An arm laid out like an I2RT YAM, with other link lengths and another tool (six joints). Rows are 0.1 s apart.
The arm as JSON. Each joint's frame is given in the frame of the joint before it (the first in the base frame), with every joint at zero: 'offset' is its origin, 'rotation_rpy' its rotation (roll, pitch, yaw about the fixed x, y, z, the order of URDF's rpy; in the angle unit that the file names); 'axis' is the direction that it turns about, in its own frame. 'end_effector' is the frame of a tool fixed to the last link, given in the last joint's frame.
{
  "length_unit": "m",
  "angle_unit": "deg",
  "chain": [
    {
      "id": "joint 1",
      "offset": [
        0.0,
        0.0,
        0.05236
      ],
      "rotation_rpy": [
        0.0,
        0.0,
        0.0
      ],
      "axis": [
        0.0,
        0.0,
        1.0
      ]
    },
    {
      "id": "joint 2",
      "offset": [
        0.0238,
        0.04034,
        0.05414
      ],
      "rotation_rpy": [
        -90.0,
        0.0,
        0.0
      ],
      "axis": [
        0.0,
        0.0,
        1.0
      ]
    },
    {
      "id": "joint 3",
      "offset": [
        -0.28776,
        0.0,
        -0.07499
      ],
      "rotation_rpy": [
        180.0,
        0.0,
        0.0
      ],
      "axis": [
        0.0,
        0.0,
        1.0
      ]
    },
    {
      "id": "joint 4",
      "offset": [
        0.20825,
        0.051,
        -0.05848
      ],
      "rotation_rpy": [
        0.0,
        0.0,
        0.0
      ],
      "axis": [
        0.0,
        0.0,
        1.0
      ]
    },
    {
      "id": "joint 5",
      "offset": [
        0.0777,
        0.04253,
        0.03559
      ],
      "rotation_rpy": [
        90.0,
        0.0,
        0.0
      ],
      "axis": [
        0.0,
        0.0,
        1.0
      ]
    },
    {
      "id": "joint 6",
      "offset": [
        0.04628,
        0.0,
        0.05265
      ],
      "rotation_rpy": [
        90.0,
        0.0,
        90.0
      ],
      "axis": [
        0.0,
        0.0,
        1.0
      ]
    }
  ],
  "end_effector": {
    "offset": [
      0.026,
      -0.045,
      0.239
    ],
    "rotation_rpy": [
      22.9,
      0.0,
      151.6
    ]
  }
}
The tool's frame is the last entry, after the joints.
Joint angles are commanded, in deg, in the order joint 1, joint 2, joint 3, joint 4, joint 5, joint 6. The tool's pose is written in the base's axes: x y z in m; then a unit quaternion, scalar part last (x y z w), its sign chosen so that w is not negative. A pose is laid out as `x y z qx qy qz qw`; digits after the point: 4 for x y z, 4 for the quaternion.
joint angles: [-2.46, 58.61, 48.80, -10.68, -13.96, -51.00]
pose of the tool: 0.4320 0.0566 0.2804 0.1341 0.8296 -0.0254 0.5415
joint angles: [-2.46, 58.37, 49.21, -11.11, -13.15, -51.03]
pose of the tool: 0.4321 0.0528 0.2830 0.1380 0.8276 -0.0310 0.5432
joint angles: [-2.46, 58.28, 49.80, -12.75, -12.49, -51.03]
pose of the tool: 0.4307 0.0497 0.2793 0.1413 0.8313 -0.0365 0.5363
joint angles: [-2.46, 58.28, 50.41, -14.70, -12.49, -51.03]
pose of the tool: 0.4283 0.0498 0.2736 0.1411 0.8376 -0.0377 0.5264
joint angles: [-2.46, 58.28, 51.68, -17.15, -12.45, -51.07]
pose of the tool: 0.4256 0.0497 0.2713 0.1409 0.8429 -0.0393 0.5178
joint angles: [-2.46, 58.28, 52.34, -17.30, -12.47, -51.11]
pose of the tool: 0.4262 0.0499 0.2767 0.1406 0.8406 -0.0389 0.5217
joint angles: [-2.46, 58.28, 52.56, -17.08, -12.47, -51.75]
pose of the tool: 0.4267 0.0504 0.2800 0.1363 0.8381 -0.0415 0.5266
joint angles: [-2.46, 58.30, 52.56, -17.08, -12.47, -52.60]
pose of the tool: 0.4266 0.0511 0.2797 0.1304 0.8376 -0.0455 0.5285
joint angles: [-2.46, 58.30, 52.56, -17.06, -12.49, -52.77]
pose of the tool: 0.4265 0.0513 0.2797 0.1291 0.8374 -0.0461 0.5291
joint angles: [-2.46, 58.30, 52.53, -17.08, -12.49, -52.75]
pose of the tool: 0.4265 0.0513 0.2793 0.1293 0.8376 -0.0461 0.5287
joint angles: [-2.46, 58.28, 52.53, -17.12, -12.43, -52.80]
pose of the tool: 0.4264 0.0510 0.2792 0.1292 0.8376 -0.0467 0.5287
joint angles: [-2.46, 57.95, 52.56, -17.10, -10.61, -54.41]
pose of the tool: 0.4269 0.0436 0.2805 0.1272 0.8325 -0.0670 0.5350
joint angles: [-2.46, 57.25, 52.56, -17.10, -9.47, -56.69]
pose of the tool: 0.4253 0.0400 0.2842 0.1173 0.8259 -0.0854 0.5448
